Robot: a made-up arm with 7 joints. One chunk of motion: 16 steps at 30 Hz.
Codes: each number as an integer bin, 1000 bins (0 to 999) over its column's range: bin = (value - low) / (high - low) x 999, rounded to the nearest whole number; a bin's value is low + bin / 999 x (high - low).
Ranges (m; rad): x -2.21..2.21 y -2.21..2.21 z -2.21..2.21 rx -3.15..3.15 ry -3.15..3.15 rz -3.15..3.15
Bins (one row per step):
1: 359 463 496 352 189 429
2: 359 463 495 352 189 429
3: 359 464 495 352 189 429
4: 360 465 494 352 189 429
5: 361 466 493 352 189 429
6: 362 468 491 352 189 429
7: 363 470 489 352 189 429
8: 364 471 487 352 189 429
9: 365 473 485 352 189 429
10: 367 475 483 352 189 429
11: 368 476 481 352 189 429
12: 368 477 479 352 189 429
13: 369 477 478 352 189 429
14: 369 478 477 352 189 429
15: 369 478 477 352 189 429
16: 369 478 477 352 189 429
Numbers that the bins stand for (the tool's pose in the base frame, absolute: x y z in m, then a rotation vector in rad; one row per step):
1: -0.6216 -0.1615 -0.0155 -0.9302 -1.9581 -0.4446
2: -0.6216 -0.1615 -0.0199 -0.9302 -1.9581 -0.4446
3: -0.6216 -0.1571 -0.0199 -0.9302 -1.9581 -0.4446
4: -0.6172 -0.1526 -0.0243 -0.9302 -1.9581 -0.4446
5: -0.6128 -0.1482 -0.0288 -0.9302 -1.9581 -0.4446
6: -0.6084 -0.1394 -0.0376 -0.9302 -1.9581 -0.4446
7: -0.6039 -0.1305 -0.0465 -0.9302 -1.9581 -0.4446
8: -0.5995 -0.1261 -0.0553 -0.9302 -1.9581 -0.4446
9: -0.5951 -0.1172 -0.0642 -0.9302 -1.9581 -0.4446
10: -0.5862 -0.1084 -0.0730 -0.9302 -1.9581 -0.4446
11: -0.5818 -0.1040 -0.0819 -0.9302 -1.9581 -0.4446
12: -0.5818 -0.0995 -0.0907 -0.9302 -1.9581 -0.4446
13: -0.5774 -0.0995 -0.0951 -0.9302 -1.9581 -0.4446
14: -0.5774 -0.0951 -0.0995 -0.9302 -1.9581 -0.4446
15: -0.5774 -0.0951 -0.0995 -0.9302 -1.9581 -0.4446
16: -0.5774 -0.0951 -0.0995 -0.9302 -1.9581 -0.4446

